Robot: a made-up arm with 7 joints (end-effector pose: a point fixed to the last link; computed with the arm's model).
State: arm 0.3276 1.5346 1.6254 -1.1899 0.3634 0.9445 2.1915
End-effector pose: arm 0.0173 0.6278 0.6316 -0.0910 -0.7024 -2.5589
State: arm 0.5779 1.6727 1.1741 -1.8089 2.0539 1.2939 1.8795
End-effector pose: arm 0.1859 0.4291 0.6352 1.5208 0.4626 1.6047
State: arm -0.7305 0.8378 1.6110 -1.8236 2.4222 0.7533 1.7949
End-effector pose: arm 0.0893 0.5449 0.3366 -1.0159 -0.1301 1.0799
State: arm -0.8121 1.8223 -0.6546 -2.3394 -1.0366 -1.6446 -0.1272
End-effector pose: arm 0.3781 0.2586 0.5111 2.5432 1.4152 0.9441
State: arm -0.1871 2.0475 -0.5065 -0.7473 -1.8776 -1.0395 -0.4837
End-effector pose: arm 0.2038 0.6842 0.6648 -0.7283 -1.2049 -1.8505
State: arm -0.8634 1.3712 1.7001 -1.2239 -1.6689 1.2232 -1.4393
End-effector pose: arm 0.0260 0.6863 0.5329 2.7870 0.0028 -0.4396
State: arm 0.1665 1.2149 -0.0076 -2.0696 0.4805 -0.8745 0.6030
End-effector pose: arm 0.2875 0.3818 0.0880 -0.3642 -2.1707 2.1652
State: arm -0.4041 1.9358 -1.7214 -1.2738 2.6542 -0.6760 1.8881
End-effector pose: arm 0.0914 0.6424 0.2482 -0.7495 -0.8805 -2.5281
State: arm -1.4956 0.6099 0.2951 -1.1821 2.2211 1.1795 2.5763
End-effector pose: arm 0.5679 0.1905 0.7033 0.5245 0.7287 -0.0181
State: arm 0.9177 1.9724 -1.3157 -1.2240 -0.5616 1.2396 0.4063
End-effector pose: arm -0.2247 0.6855 0.3735 0.3054 -1.3291 -2.6843
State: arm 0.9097 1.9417 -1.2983 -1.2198 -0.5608 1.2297 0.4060
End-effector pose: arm -0.2336 0.6837 0.3555 0.3546 -1.3538 -2.6580
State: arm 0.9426 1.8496 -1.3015 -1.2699 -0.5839 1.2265 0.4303
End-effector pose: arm -0.2909 0.6548 0.3127 0.4123 -1.4495 -2.4859
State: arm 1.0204 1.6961 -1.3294 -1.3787 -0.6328 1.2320 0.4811
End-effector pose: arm -0.3929 0.5772 0.2602 0.4936 -1.5715 -2.1588
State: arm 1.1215 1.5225 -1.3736 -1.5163 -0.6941 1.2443 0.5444
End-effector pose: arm -0.4954 0.4552 0.2318 0.6072 -1.6353 -1.7710
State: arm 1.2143 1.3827 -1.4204 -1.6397 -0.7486 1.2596 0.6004
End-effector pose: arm -0.5583 0.3348 0.2363 0.7202 -1.6240 -1.4520
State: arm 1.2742 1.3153 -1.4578 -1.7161 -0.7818 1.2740 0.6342
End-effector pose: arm -0.5812 0.2649 0.2560 0.7809 -1.5879 -1.2826
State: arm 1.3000 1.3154 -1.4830 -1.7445 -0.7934 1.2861 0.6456
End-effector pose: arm -0.5845 0.2498 0.2761 0.7773 -1.5655 -1.2483
